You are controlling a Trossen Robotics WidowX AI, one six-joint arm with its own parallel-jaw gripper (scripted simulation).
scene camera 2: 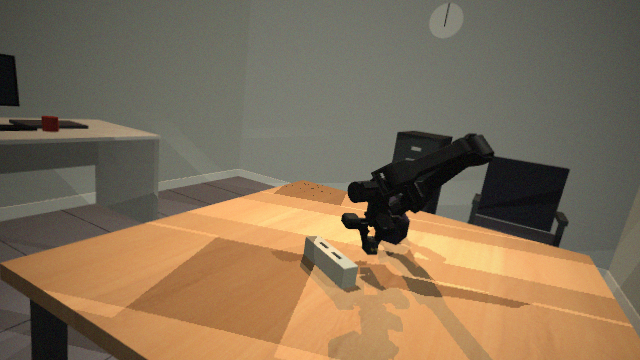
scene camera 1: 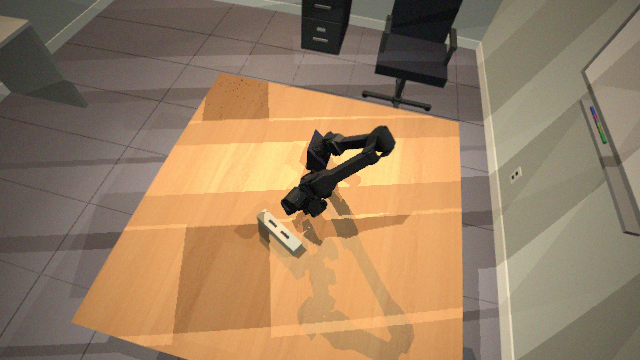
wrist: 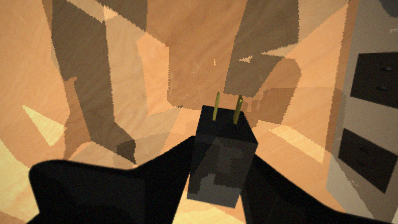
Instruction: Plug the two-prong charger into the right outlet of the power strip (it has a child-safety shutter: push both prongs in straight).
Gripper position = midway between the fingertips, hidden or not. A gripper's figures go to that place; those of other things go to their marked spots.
Labels:
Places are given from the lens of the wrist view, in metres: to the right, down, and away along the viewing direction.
my gripper (wrist: 216, 145): 0.01, 0.03, 0.10
black two-prong charger (wrist: 224, 147): 0.01, 0.02, 0.07

